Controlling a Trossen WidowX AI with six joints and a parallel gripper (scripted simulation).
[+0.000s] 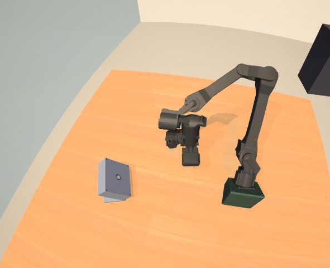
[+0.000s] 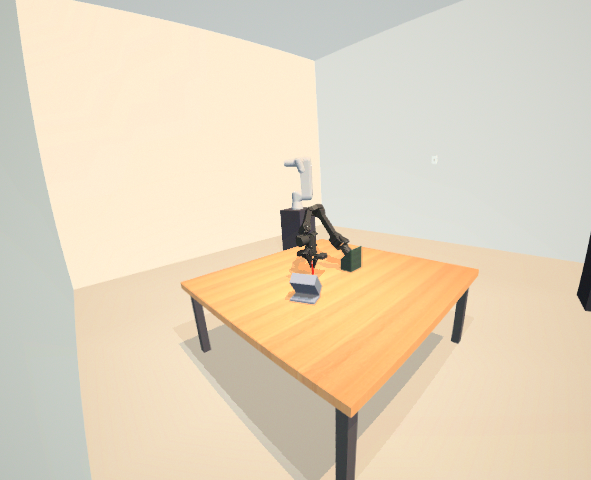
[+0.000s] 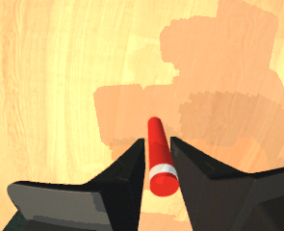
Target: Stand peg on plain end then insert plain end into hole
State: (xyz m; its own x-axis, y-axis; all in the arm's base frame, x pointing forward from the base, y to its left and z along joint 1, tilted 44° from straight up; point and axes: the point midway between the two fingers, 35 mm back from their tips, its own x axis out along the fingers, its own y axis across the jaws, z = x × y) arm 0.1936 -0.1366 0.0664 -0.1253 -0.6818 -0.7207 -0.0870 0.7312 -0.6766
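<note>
Now: gripper tip 270 mm short of the grey sloped panel, 150 mm to the right of it and 30 mm below it. Also, from my gripper tip: red peg (20 mm above).
</note>
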